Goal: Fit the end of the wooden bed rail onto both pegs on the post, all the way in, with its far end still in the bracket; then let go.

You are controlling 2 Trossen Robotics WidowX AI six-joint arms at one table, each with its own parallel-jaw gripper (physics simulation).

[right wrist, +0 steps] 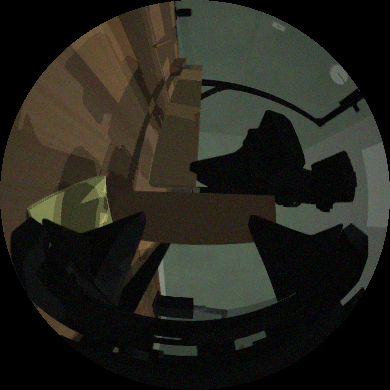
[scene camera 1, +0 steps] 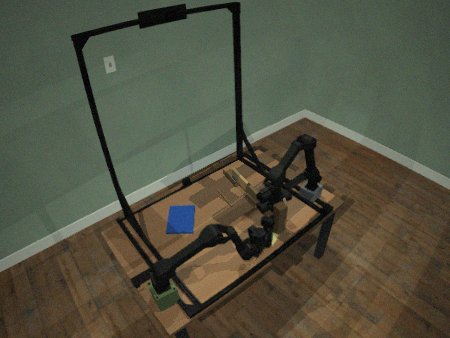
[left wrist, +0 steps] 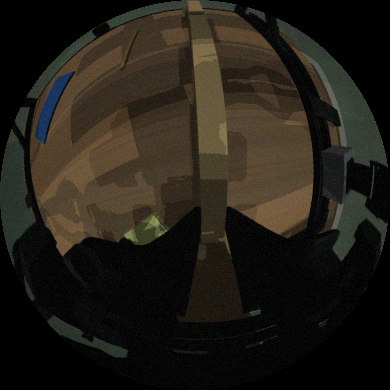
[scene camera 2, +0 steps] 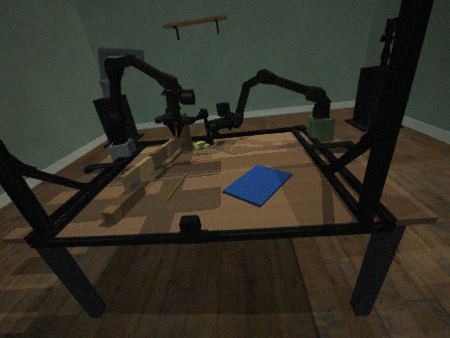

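Where they show: left gripper, between the fingertips: (right wrist: pixel 190 170) (left wrist: pixel 212 211) (scene camera 2: pixel 176 137); right gripper, between the fingertips: (right wrist: pixel 198 219) (left wrist: pixel 159 274) (scene camera 2: pixel 190 130); left arm's base, origin of its link: (scene camera 1: pixel 311 186) (left wrist: pixel 349 174) (scene camera 2: pixel 120 142); right arm's base, origin of its link: (scene camera 1: pixel 161 286) (scene camera 2: pixel 321 117).
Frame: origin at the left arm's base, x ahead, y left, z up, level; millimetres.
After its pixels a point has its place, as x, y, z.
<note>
The pale wooden rail (scene camera 1: pixel 245 184) @[231, -311, 5] (scene camera 2: pixel 156 159) @[242, -278, -10] (left wrist: pixel 210 105) @[281, -131, 11] (right wrist: pixel 175 135) @[296, -112, -23] runs from the post (scene camera 1: pixel 280 217) @[357, 16, 45] (left wrist: pixel 212 295) @[322, -24, 50] (right wrist: pixel 200 220) @[359, -8, 13] to its far end, which has a bluish patch beside a low wooden block (scene camera 2: pixel 120 207) @[169, -526, -47]. How it sits in the bracket is too small to tell. My left gripper (scene camera 2: pixel 176 131) @[304, -60, 1] (left wrist: pixel 212 211) @[304, -60, 1] is shut on the rail near the post. A narrow gap with a grey peg (right wrist: pixel 182 190) @[304, -35, -9] shows between rail end and post in the right wrist view; the second peg cannot be made out. My right gripper (right wrist: pixel 198 219) @[375, -14, 11] is open, fingertips either side of the post in that view.
A yellow-green piece (scene camera 1: pixel 274 239) @[408, 25, -72] (scene camera 2: pixel 201 145) @[416, -29, -72] (left wrist: pixel 150 231) @[402, -24, -72] (right wrist: pixel 75 200) @[418, -32, -71] lies near the post. A thin stick (scene camera 1: pixel 225 197) @[331, -381, -75] (scene camera 2: pixel 177 187) @[326, -408, -78] (left wrist: pixel 130 49) @[329, -372, -78] and a blue mat (scene camera 1: pixel 180 219) @[621, -457, -73] (scene camera 2: pixel 258 185) @[608, -485, -73] lie on the table. A black frame (scene camera 1: pixel 238 80) @[-21, -563, 502] (scene camera 2: pixel 250 231) surrounds the workspace.
</note>
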